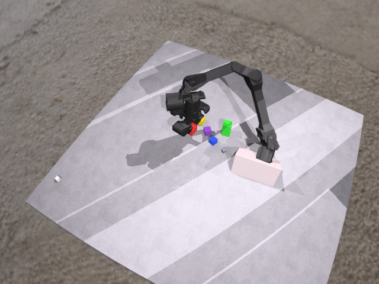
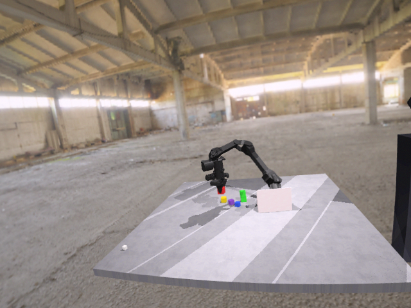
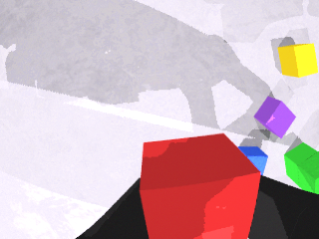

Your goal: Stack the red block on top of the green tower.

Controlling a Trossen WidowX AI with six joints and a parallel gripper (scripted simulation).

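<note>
The blue block is 70 mm behind my gripper tip, 90 mm to the right of it and 120 mm below it. From my gripper tip the other things lie so: small grey cube 140 mm behind, 70 mm to the right, 130 mm below; purple block 20 mm behind, 120 mm to the right, 120 mm below; red block 10 mm above.
</note>
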